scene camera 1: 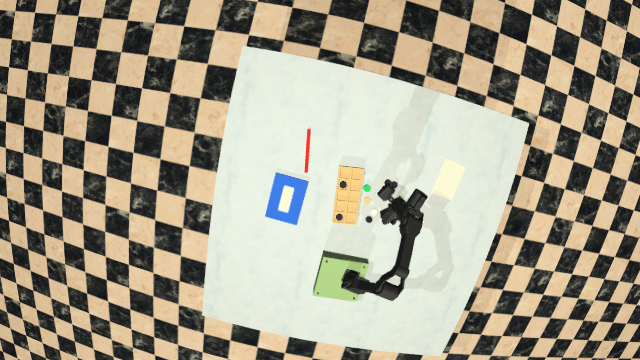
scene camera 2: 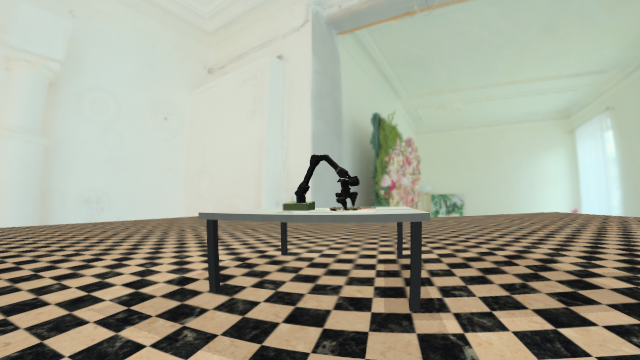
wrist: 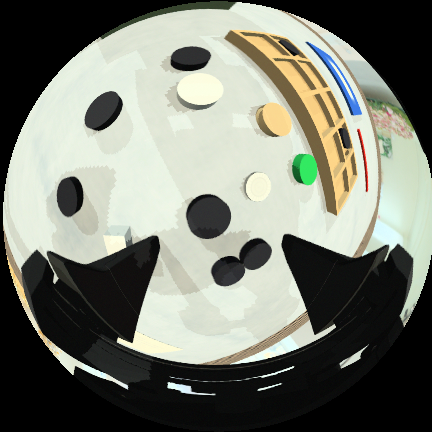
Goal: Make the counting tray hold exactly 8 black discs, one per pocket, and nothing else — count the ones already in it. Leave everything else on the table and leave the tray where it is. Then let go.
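The tan counting tray (scene camera 1: pixel 354 209) (wrist: pixel 322 171) has two columns of pockets. One black disc (scene camera 1: pixel 343 184) (wrist: pixel 345 137) and another black disc (scene camera 1: pixel 339 217) (wrist: pixel 289 47) sit in separate pockets of its far column. My gripper (scene camera 1: pixel 387 203) (scene camera 2: pixel 349 206) (wrist: pixel 221 241) is open and empty, low over the table beside the tray. In the wrist view, a large-looking black disc (wrist: pixel 208 216) lies ahead of the fingertips. Two black discs, one (wrist: pixel 228 271) and another (wrist: pixel 255 254), appear between the fingers and touch or nearly touch. Other loose black discs (wrist: pixel 190 58) (wrist: pixel 103 111) (wrist: pixel 70 196) lie farther off.
A white disc (wrist: pixel 200 90), tan disc (wrist: pixel 275 120), cream disc (wrist: pixel 258 186) and green disc (scene camera 1: pixel 367 188) (wrist: pixel 305 169) lie near the tray. A pale block (wrist: pixel 118 237) is by the left finger. A blue frame (scene camera 1: pixel 273 200), red stick (scene camera 1: pixel 307 150) and cream sheet (scene camera 1: pixel 449 179) lie farther out.
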